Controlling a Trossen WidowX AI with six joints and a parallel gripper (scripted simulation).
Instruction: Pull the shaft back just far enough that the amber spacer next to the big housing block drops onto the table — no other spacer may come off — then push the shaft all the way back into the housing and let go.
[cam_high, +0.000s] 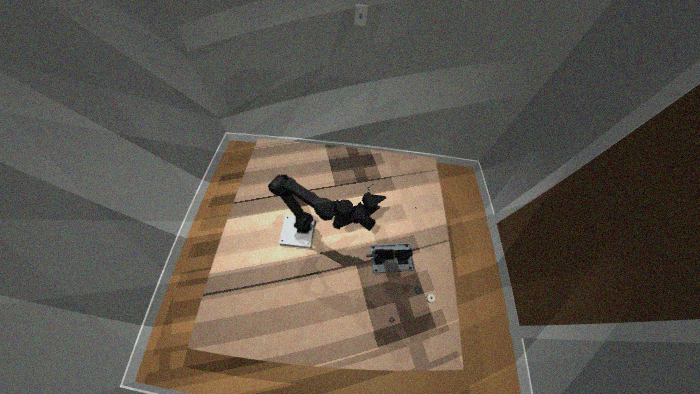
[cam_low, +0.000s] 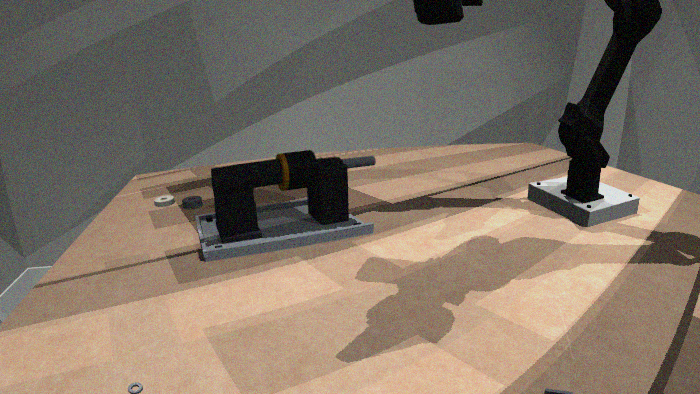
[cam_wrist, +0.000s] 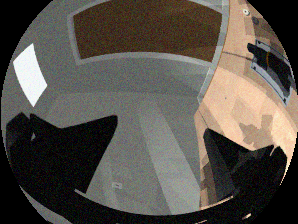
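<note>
Right now my gripper tip is 300 mm above the dark spacer, 130 mm to the left of it and 100 mm short of it. From my gripper tip the other things lie so: amber spacer (300 mm below, 130 mm to the right, 120 mm ahead); white ring (370 mm below, 340 mm ahead, 330 mm to the right).
</note>
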